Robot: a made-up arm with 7 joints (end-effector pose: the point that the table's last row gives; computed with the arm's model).
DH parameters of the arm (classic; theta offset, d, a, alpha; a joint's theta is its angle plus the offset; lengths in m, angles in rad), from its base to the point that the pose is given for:
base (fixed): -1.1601 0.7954 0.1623 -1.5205
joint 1: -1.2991 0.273 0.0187 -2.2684
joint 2: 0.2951 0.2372 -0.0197 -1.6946
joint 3: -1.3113 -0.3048 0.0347 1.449
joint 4: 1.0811 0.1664 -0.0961 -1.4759
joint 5: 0 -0.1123 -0.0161 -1.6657
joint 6: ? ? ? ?
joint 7: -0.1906 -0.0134 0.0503 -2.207
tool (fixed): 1.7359 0.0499 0 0
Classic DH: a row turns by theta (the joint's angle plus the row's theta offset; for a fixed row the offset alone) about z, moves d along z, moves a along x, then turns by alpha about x.
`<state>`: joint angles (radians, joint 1 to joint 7).
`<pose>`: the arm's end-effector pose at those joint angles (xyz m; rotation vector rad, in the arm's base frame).
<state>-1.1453 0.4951 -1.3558 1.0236 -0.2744 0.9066 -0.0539</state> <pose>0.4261 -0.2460 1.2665 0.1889 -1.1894 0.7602</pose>
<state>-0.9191 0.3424 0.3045 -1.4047 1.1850 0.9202 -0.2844</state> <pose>0.6445 -0.2498 1.0690 -0.9791 1.7073 0.1531</pose>
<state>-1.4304 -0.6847 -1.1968 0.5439 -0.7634 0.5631 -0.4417</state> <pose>0.4283 -0.4411 1.0869 0.0667 -1.1336 0.4303</pose>
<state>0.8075 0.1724 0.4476 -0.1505 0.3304 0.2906 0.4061</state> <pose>0.6405 -0.3900 0.4313 0.0400 0.8064 0.0581</pose>
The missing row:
joint 6: 1.0082 0.1018 -0.0471 2.1313
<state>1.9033 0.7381 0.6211 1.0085 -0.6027 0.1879 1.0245</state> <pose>0.2226 -0.1553 0.3828 -0.5188 1.2335 -1.4800</pose>
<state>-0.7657 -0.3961 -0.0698 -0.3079 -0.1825 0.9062 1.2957</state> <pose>0.5629 -0.4083 1.0198 -1.3550 -0.2471 0.1747</pose>
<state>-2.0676 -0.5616 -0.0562 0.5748 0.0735 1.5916 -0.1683</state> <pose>0.3003 -0.0246 1.4121 -1.2414 0.3669 0.1849</pose>
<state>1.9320 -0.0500 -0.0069 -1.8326 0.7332 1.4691 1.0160</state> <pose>0.3936 0.1361 0.6149 0.8337 -1.6543 1.6038</pose>
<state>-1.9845 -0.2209 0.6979 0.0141 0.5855 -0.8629 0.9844</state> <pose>0.4069 0.1222 1.4535 0.9501 0.9517 2.1852</pose>
